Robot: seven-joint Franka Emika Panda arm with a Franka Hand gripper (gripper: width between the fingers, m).
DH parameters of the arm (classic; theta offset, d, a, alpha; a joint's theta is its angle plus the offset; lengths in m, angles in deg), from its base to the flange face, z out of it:
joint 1: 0 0.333 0 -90
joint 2: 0 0 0 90
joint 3: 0 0.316 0.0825 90
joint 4: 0 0 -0.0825 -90
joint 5: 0 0.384 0 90
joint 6: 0 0 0.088 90
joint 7: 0 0.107 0 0
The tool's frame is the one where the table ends.
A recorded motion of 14 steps. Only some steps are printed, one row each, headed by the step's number.
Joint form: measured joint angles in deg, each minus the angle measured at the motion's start. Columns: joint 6, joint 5, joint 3, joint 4, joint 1, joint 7, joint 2.
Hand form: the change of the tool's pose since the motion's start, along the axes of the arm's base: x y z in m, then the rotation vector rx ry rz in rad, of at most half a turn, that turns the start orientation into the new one. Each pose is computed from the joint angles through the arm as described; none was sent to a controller.
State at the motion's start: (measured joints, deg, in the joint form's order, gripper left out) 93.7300 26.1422 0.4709 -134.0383 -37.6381 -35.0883 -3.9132
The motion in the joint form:
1: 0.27 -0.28 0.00 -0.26 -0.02 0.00 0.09
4: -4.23 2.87 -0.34 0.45 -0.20 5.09 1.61
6: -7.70 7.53 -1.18 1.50 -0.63 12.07 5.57
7: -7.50 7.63 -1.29 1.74 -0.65 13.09 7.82
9: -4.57 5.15 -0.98 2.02 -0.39 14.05 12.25
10: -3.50 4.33 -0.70 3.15 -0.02 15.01 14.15
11: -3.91 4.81 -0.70 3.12 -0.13 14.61 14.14
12: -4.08 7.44 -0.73 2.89 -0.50 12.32 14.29
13: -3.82 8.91 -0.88 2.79 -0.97 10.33 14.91
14: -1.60 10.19 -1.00 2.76 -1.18 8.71 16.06
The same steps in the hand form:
1: -0.0012 -0.0001 -0.0025 -0.0029 0.0045 0.0012
4: -0.0018 0.0061 -0.0066 0.0860 0.0938 -0.0775
6: 0.0004 0.0058 -0.0245 0.1951 0.2184 -0.2052
7: 0.0006 0.0044 -0.0396 0.2097 0.2589 -0.2218
9: 0.0006 0.0016 -0.0740 0.1773 0.3249 -0.2171
10: 0.0070 -0.0001 -0.0835 0.1565 0.3449 -0.2147
11: 0.0067 0.0005 -0.0830 0.1692 0.3405 -0.2146
12: 0.0078 0.0013 -0.0835 0.2135 0.2988 -0.2250
13: 0.0069 -0.0013 -0.0879 0.2402 0.2691 -0.2331
14: 0.0085 -0.0060 -0.0974 0.2393 0.2365 -0.2529

